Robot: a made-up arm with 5 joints.
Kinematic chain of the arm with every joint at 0, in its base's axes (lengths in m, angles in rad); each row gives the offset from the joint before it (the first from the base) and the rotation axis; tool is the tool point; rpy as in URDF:
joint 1: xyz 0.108 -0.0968 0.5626 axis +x
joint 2: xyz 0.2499 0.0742 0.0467 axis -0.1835 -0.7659 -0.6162
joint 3: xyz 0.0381 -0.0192 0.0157 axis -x
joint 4: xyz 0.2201 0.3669 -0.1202 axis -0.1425 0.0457 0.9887
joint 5: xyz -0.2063 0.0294 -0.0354 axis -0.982 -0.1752 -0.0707
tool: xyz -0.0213 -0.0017 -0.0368 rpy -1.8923 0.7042 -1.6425
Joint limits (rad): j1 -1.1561..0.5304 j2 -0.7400..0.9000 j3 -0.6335..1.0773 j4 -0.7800..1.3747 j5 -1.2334..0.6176
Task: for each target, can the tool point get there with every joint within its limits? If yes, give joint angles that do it. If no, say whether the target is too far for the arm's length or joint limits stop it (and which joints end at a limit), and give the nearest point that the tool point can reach.
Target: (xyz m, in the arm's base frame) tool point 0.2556 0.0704 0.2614
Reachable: yes | joints -0.8872 -0.5365 -0.0574 0.5869 -0.5153
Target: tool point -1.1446 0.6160 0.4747
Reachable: no: too far | nearest point 0.0673 0.4074 0.5004 | short by 1.230 m
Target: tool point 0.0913 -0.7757 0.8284
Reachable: no: joint limits stop it (at a limit: joint 1, joint 2, joint 3) | nearest point 0.1808 -0.3360 0.3839 | short by 0.632 m
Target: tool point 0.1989 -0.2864 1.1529
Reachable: no: joint limits stop it (at a limit: joint 1, joint 2, joint 3, joint 5) | nearest point 0.2829 0.1597 0.9788 | short by 0.486 m
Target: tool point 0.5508 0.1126 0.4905
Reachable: yes | joints -0.2181 0.4101 -0.2304 1.0188 0.1666
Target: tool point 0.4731 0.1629 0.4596
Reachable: yes | joints 0.3876 0.2708 0.4202 0.6398 -0.7618
